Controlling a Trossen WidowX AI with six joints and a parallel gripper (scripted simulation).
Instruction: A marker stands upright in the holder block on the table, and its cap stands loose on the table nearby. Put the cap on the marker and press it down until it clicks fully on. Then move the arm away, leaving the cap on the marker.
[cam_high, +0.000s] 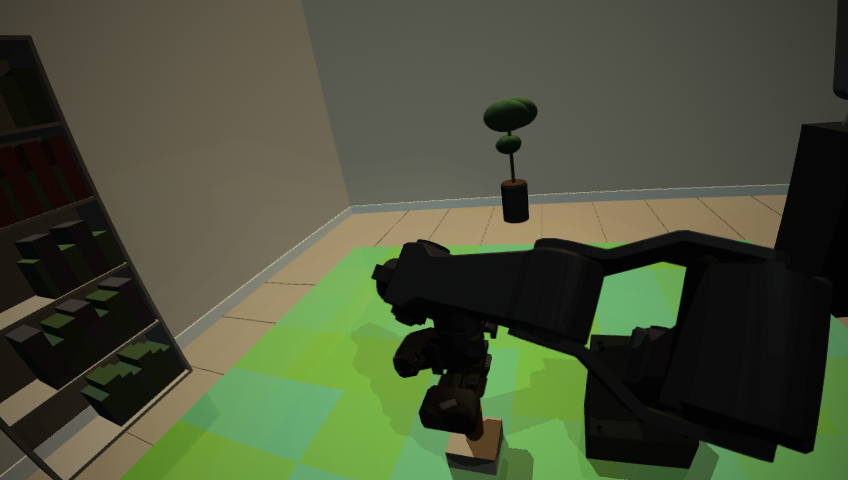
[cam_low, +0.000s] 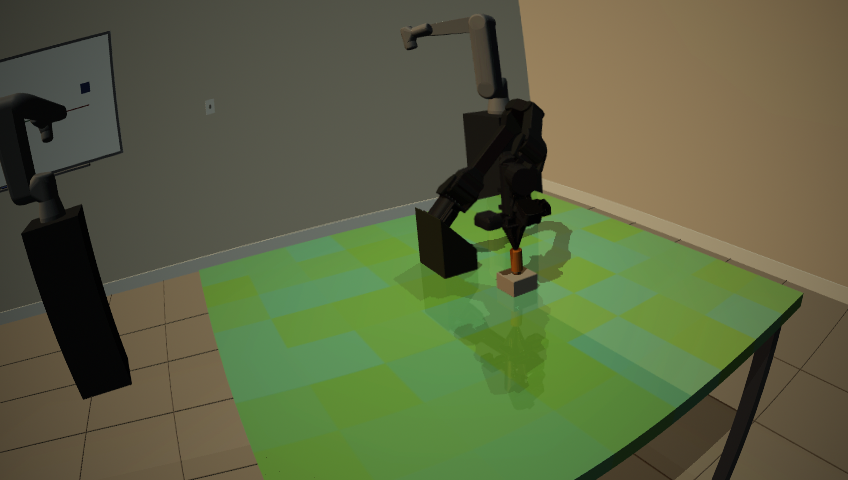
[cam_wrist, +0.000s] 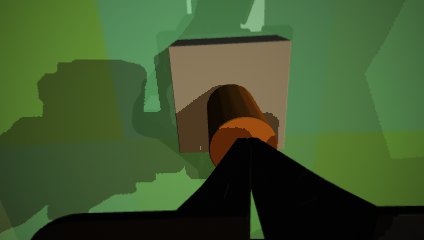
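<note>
Now: gripper tip 30 mm above the orange cap. Round my gripper tip: tan holder block: 80 mm below.
</note>
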